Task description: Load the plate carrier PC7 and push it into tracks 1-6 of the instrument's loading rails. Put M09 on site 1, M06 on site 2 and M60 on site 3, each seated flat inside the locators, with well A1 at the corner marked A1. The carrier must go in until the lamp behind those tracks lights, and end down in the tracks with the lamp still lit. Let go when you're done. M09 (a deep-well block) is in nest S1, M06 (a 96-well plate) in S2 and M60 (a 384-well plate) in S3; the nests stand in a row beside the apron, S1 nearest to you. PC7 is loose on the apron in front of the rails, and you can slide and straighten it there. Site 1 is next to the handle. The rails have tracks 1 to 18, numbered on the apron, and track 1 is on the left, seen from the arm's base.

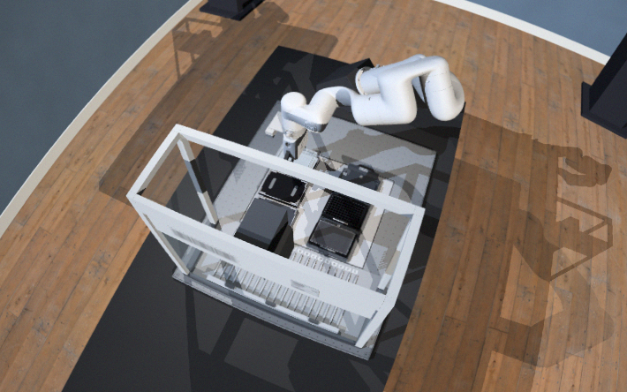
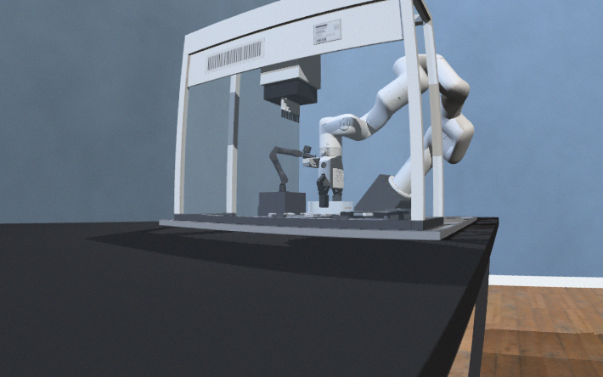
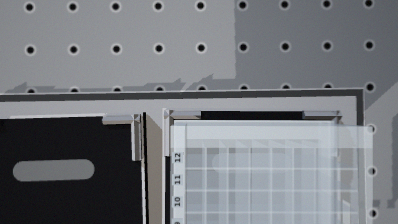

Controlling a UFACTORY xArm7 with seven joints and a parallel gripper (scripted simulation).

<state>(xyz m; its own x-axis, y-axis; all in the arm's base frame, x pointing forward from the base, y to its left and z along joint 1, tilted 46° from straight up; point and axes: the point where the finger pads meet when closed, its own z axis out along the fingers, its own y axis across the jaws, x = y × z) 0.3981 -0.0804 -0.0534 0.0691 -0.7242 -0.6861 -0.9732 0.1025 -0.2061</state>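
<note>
Now: the white deep-well block M09 10 mm below my hand. Also, from my hand: corner post (470 mm ahead, 460 mm to the left, 200 mm above); then dark plate carrier PC7 (90 mm ahead, 230 mm to the left, 30 mm below).
</note>
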